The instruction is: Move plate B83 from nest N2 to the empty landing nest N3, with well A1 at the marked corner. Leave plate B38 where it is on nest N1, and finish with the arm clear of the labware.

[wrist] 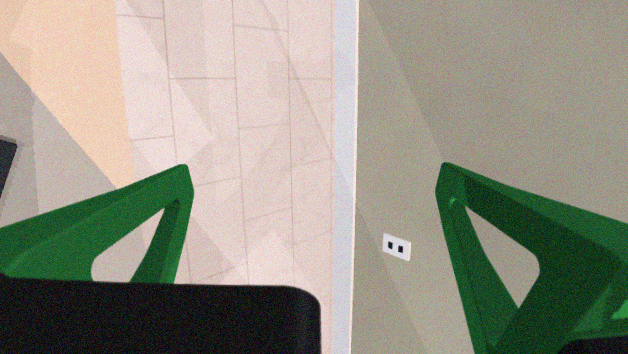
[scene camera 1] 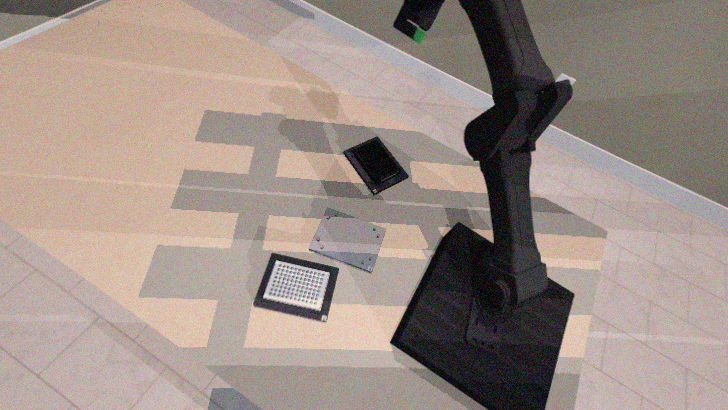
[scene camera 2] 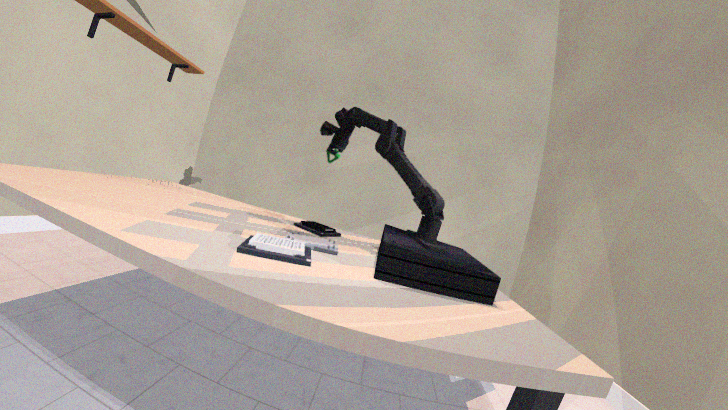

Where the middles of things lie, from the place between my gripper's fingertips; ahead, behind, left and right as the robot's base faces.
Now: hand 430 mm to the right of the grey nest plate [scene camera 1: 339, 236], 330 mm above it and 30 mm past it.
